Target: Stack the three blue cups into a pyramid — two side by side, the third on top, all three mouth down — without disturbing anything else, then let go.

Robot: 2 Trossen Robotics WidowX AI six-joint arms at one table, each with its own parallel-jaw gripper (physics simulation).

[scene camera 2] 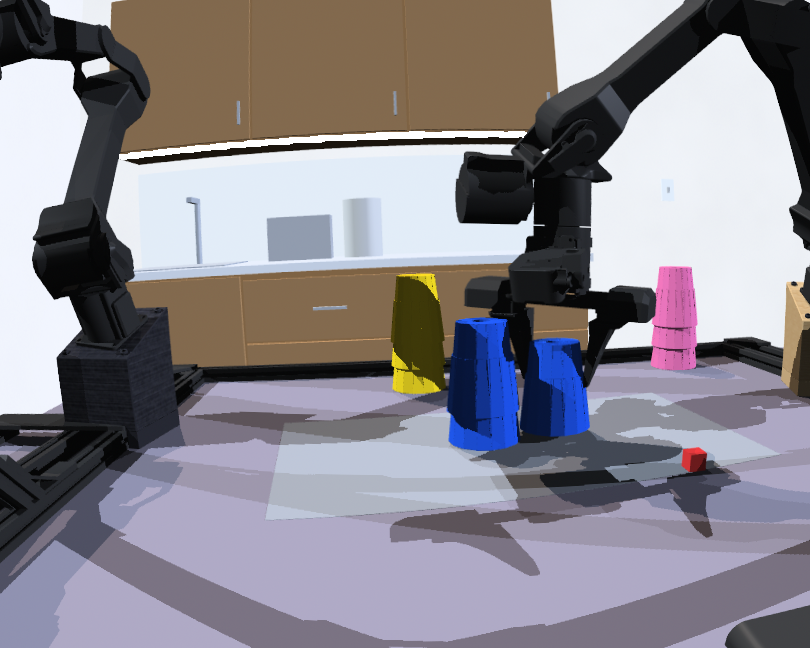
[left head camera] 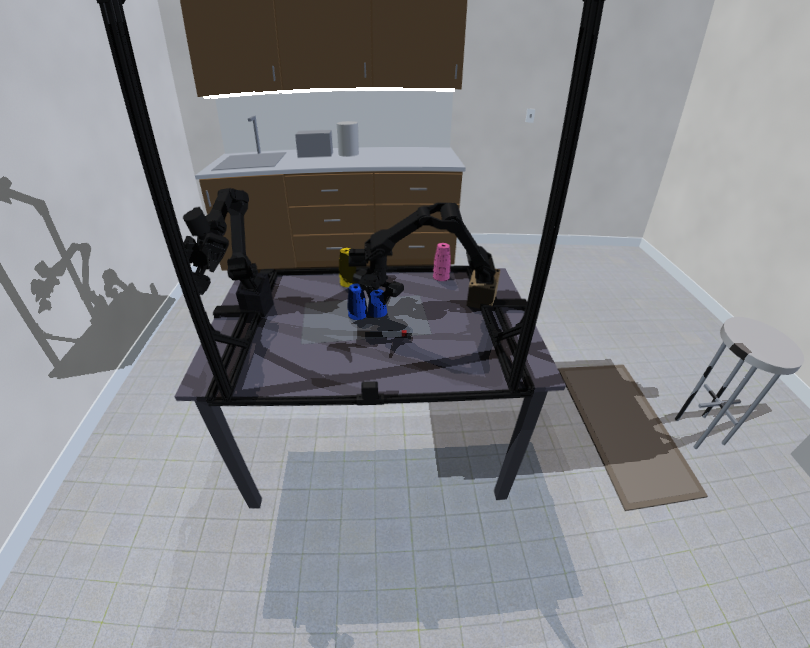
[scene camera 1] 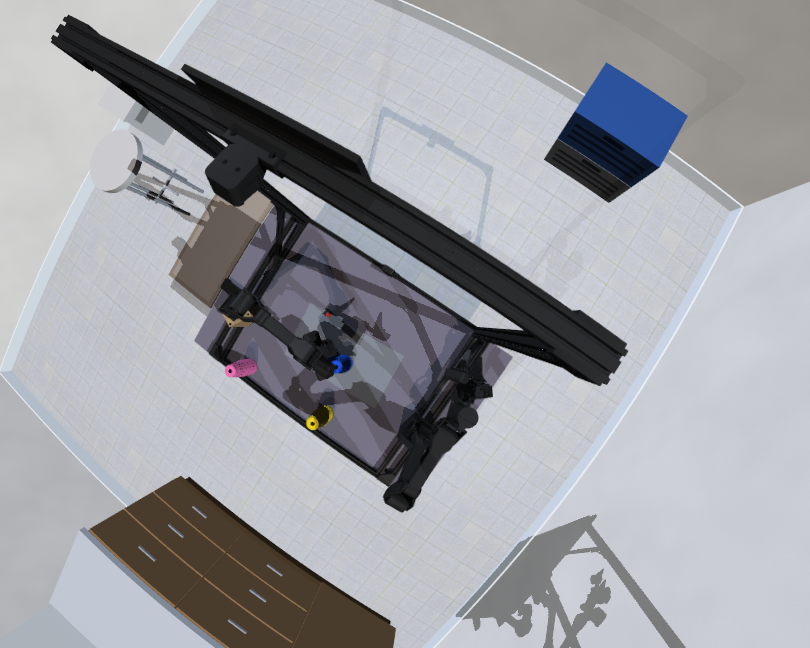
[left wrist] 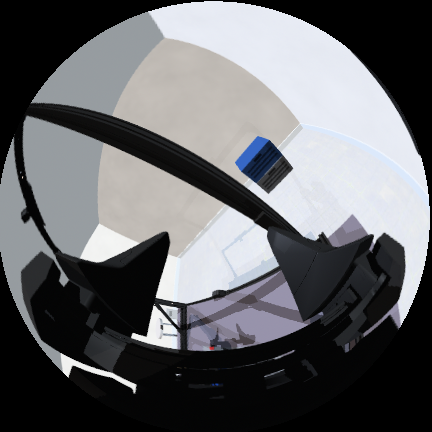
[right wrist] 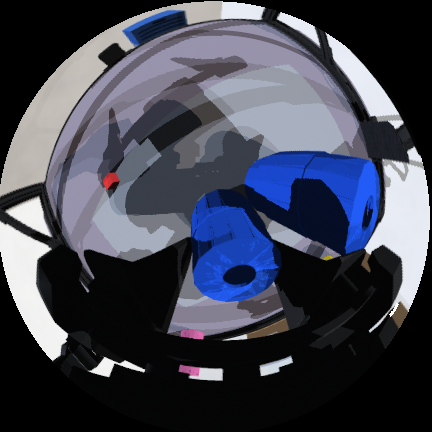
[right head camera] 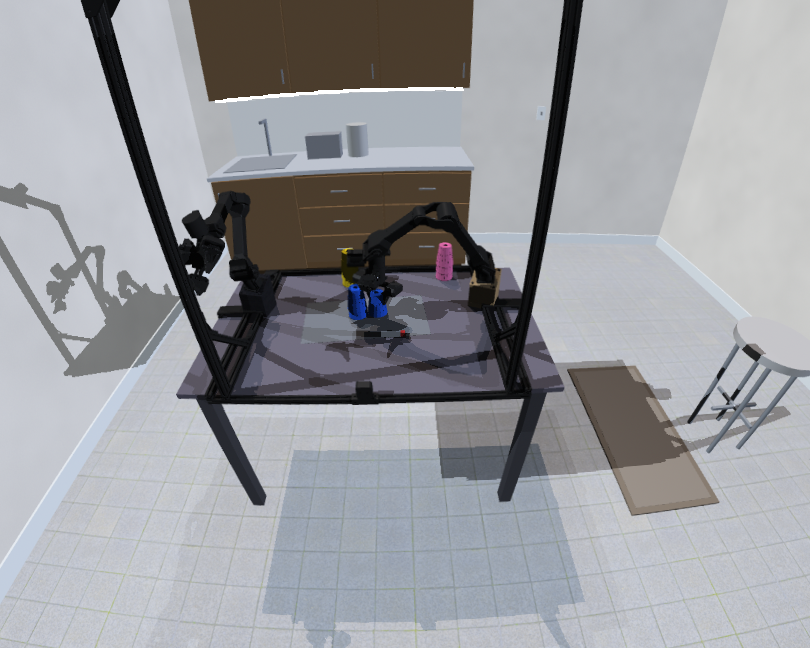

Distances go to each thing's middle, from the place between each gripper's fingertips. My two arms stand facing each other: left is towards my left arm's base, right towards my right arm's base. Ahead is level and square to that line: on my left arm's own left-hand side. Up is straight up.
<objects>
Right now the pale mat (scene camera 2: 337, 468) is 30 mm behind my right hand, 50 mm to the left of it and 50 mm below it.
I see the pale mat 400 mm to the right of my left hand, 350 mm below it and 310 mm ahead of it.
</objects>
